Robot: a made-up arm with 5 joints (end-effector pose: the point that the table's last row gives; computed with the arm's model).
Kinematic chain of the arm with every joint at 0, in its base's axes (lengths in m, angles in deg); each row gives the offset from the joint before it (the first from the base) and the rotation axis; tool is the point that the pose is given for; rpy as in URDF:
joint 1: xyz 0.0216 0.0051 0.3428 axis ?
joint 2: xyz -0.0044 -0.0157 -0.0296 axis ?
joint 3: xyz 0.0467 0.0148 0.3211 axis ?
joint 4: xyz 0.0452 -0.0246 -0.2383 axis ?
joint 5: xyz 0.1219 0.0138 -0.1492 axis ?
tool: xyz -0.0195 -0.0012 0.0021 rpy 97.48 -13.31 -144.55
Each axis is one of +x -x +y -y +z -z.
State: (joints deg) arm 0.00 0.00 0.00 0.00 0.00
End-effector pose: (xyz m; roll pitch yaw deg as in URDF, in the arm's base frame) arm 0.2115 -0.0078 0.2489 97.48 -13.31 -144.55
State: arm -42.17 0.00 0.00 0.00 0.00
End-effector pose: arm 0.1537 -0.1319 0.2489 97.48 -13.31 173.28
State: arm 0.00 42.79 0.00 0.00 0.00
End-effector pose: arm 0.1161 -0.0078 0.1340 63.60 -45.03 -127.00
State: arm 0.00 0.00 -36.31 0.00 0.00
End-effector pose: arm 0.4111 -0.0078 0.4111 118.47 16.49 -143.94
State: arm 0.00 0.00 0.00 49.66 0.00
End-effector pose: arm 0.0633 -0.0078 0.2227 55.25 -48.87 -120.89
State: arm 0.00 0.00 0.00 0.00 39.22
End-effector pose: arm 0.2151 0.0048 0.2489 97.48 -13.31 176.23
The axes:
joint 1: +z
joint 2: +y
joint 3: +y
joint 4: +y
joint 5: -z

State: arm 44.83 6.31 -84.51 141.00 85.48
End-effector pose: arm 0.1889 0.1822 0.4495 162.80 -41.39 141.03
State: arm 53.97 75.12 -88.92 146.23 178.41
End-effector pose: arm 0.1560 0.1729 0.1248 -123.00 46.77 175.11
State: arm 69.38 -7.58 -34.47 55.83 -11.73
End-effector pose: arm 0.1281 0.2404 0.3236 86.59 -22.40 -60.08
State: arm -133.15 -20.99 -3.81 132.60 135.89
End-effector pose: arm 0.1031 0.0880 0.3487 -157.13 13.78 -52.95
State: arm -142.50 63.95 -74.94 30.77 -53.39
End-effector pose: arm -0.3519 -0.2461 0.0109 77.17 -12.90 130.99
